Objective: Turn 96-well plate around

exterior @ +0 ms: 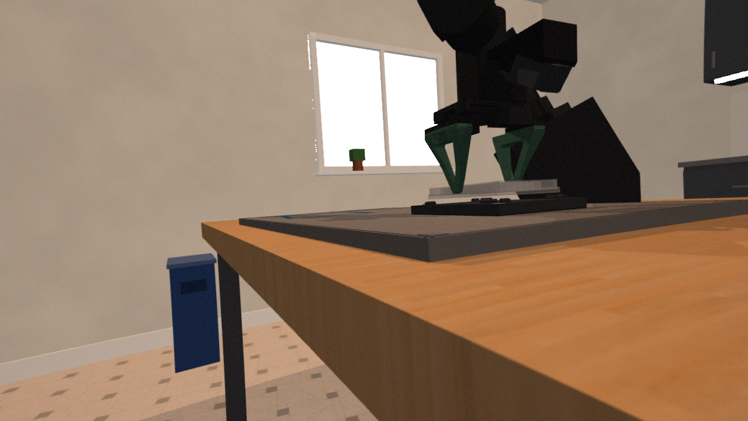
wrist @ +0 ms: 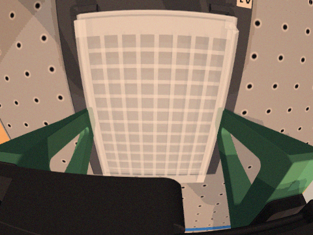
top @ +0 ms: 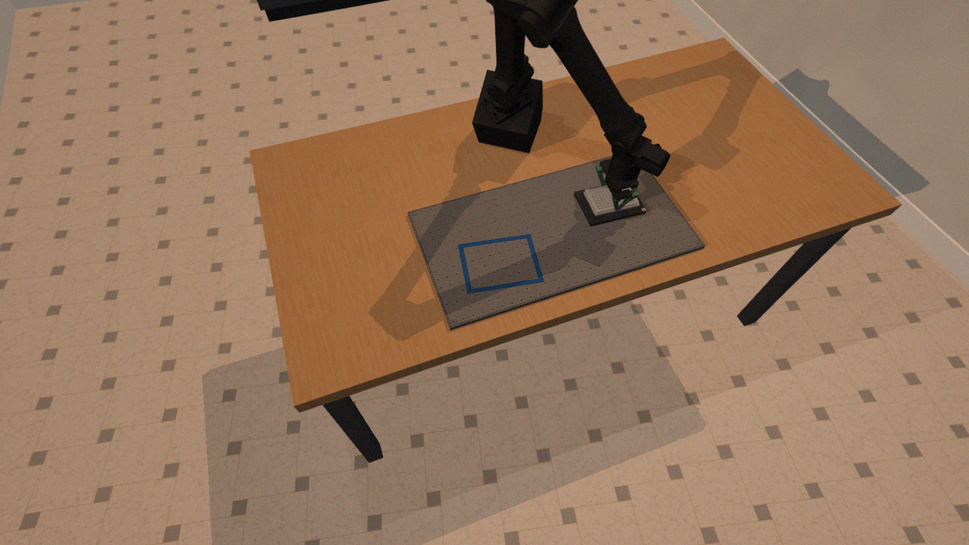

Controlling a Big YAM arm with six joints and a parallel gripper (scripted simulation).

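My gripper is now 3 cm above the black plate nest N1. From my hand the other things lie so: A1 label (7 cm ahead, 6 cm to the left, 2 cm below); then 96-well plate (1 cm below).
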